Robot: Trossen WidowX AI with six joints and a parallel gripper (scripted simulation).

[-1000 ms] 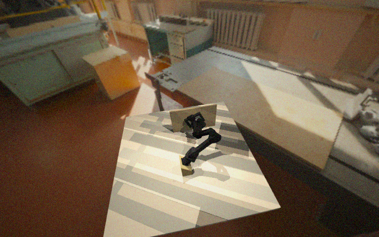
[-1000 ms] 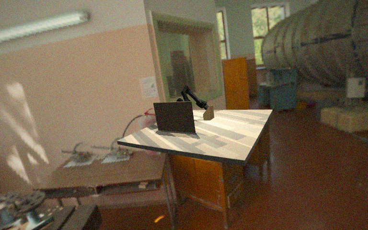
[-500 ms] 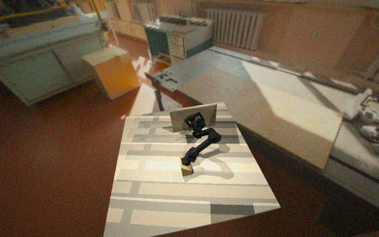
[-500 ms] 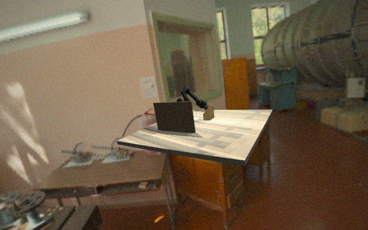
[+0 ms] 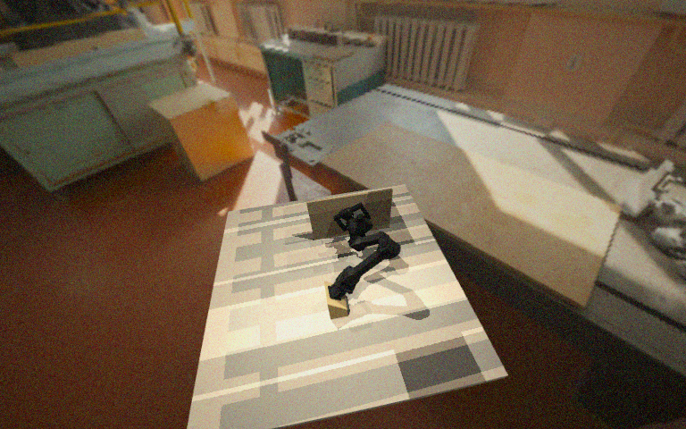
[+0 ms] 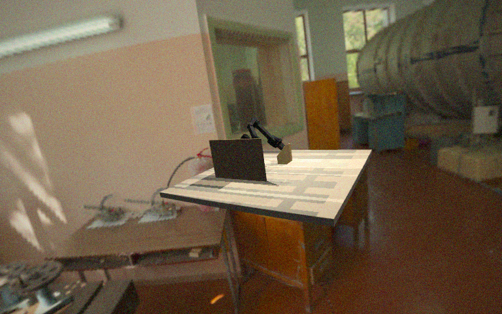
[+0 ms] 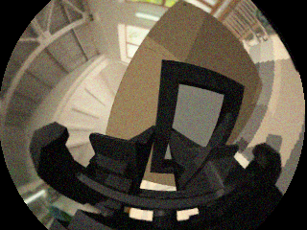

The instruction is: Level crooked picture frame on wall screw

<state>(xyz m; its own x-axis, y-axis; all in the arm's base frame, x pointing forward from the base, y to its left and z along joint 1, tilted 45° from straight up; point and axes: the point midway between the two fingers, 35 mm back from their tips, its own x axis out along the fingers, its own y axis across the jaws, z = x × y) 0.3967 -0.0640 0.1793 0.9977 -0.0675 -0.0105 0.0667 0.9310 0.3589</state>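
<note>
Now: gripper tip 5 cm above the black picture frame and 2 cm to the left of it. Also, from my gripper tip: tan wall board: 6 cm below, 2 cm to the right, 2 cm ahead.
</note>
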